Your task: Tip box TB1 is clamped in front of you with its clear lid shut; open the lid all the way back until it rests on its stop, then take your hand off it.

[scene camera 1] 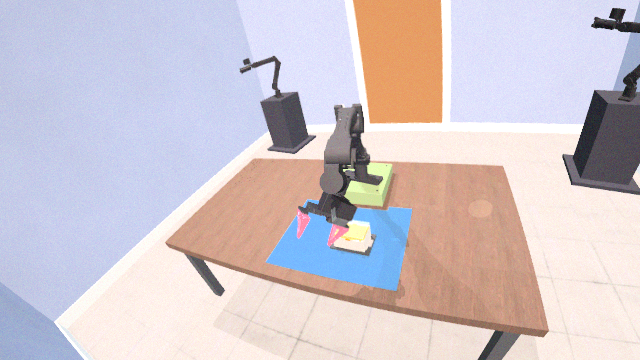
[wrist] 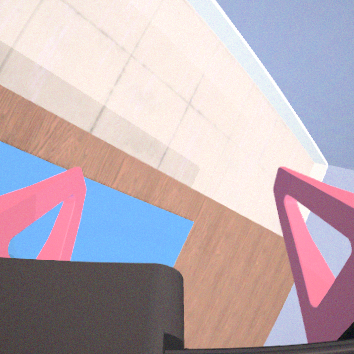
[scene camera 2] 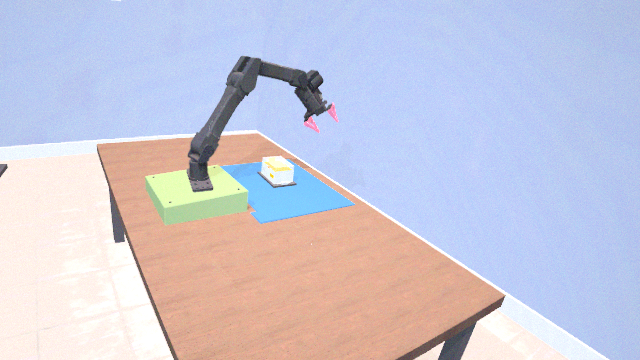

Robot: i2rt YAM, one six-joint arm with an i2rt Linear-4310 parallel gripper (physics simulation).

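Pixels of known places: gripper, fingertip midpoint: [scene camera 1: 313, 241] [wrist: 179, 177] [scene camera 2: 328, 127]; arm's base, link origin: [scene camera 1: 361, 178] [scene camera 2: 199, 180].
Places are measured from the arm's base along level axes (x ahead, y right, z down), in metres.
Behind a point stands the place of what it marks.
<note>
Tip box TB1 [scene camera 1: 356, 244] @(x 0.368, y -0.153, z 0.021 m) [scene camera 2: 280, 175] @(x 0.322, y -0.054, z 0.019 m) is a small whitish box with yellow showing at its top. It sits upright on a dark base on the blue mat [scene camera 1: 320, 267] @(x 0.485, y -0.063, z 0.061 m) [scene camera 2: 300, 202] @(x 0.350, y 0.104, z 0.061 m). Its clear lid is hard to make out; no raised lid shows above the box. My gripper [scene camera 1: 315, 241] @(x 0.541, y -0.128, z -0.159 m) [scene camera 2: 328, 126] @(x 0.541, y -0.128, z -0.159 m) [wrist: 179, 177] @(x 0.541, y -0.128, z -0.159 m) is open, with its two pink fingers wide apart and no object between them. It hangs well above the mat, higher than the box and off to one side of it. The box does not show in the wrist view.
The arm stands on a green block [scene camera 1: 370, 196] @(x 0.102, y -0.090, z 0.014 m) [scene camera 2: 205, 209] @(x -0.003, y 0.161, z 0.031 m) on the wooden table [scene camera 1: 450, 260] @(x 0.287, y -0.470, z 0.064 m) [scene camera 2: 320, 280] @(x 0.233, y 0.543, z 0.064 m) [wrist: 225, 270] @(x 0.513, y 0.335, z 0.064 m), beside the mat. The table's edge lies beyond the box. Other arms stand on dark pedestals [scene camera 1: 286, 121] [scene camera 1: 607, 142] away from the table.
</note>
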